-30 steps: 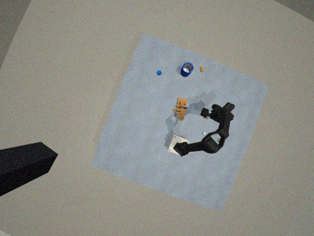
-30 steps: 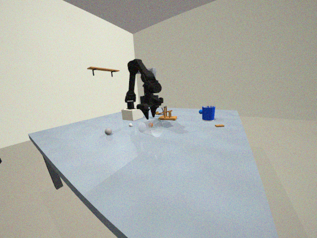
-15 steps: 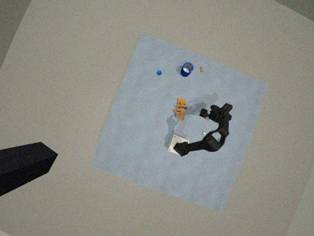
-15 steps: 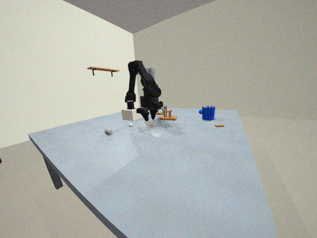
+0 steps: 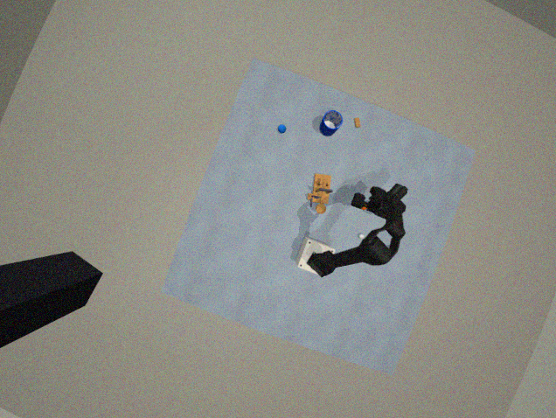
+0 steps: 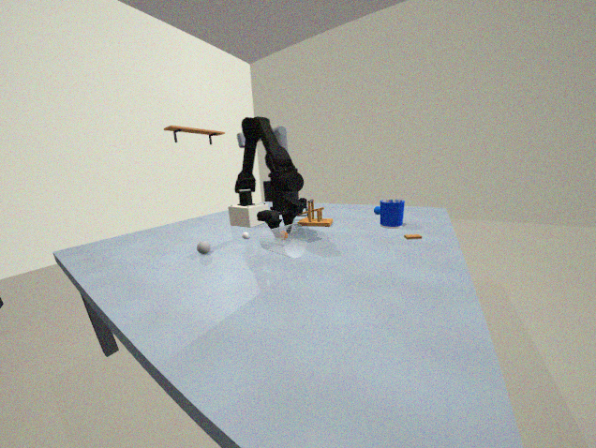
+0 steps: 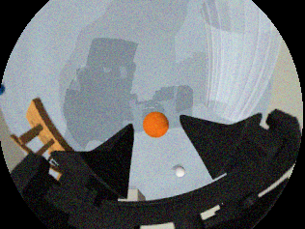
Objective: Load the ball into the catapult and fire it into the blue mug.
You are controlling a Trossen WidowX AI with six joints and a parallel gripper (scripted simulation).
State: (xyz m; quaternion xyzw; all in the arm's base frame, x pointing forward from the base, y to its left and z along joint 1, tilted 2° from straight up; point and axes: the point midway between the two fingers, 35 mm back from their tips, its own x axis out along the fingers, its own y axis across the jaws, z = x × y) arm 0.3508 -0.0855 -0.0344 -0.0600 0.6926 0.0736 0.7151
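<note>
Right now my gripper tip is right at the orange ball. The rest, counted from my gripper tip: grey ball 24 cm to the right, 11 cm behind, 1 cm above; wooden catapult 23 cm to the left, 8 cm behind, 4 cm above; white ball 13 cm behind, 7 cm to the right.
</note>
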